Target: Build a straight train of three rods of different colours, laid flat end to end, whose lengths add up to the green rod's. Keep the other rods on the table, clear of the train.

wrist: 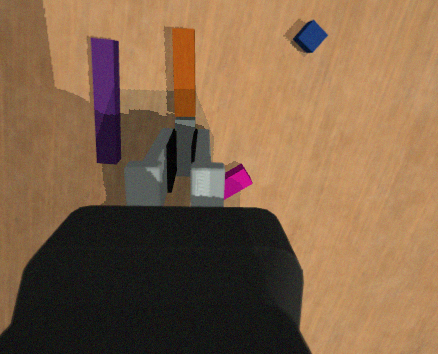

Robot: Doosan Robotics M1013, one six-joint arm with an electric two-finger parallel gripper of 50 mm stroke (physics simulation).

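Observation:
My gripper is shut on a grey rod, which points away from me between the dark finger pads. Its far end appears at the near end of the orange rod, roughly in line with it; whether they touch or the grey rod is above the table is unclear. A longer purple rod lies to the left, roughly parallel to the orange rod and apart from it. A short magenta rod lies slanted right of the gripper, partly hidden by a finger. A blue piece is at the upper right. The green rod does not show.
The wooden table top extends around the rods. Shadows fall over the left side and across parts of the purple and orange rods. The black gripper body hides the lower middle of the view. The magenta rod is close to the right finger.

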